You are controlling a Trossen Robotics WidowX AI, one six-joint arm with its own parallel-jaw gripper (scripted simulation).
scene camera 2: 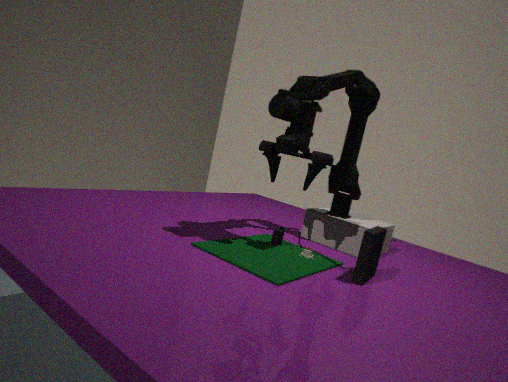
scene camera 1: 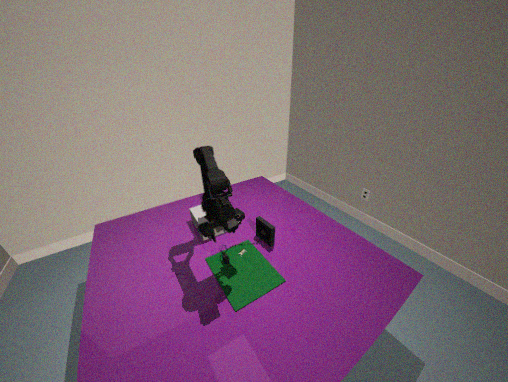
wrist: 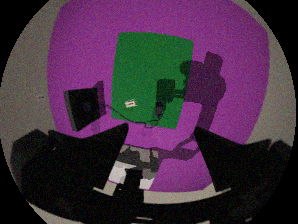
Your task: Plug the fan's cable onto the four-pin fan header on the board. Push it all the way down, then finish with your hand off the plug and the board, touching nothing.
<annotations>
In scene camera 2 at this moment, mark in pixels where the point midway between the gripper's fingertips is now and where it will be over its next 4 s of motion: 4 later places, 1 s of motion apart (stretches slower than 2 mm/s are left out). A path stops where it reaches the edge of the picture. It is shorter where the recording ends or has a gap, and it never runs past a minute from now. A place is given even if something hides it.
The gripper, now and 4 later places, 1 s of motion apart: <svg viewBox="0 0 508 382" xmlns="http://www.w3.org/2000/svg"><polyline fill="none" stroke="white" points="288,186 277,229 276,239 291,226 311,233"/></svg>
</annotations>
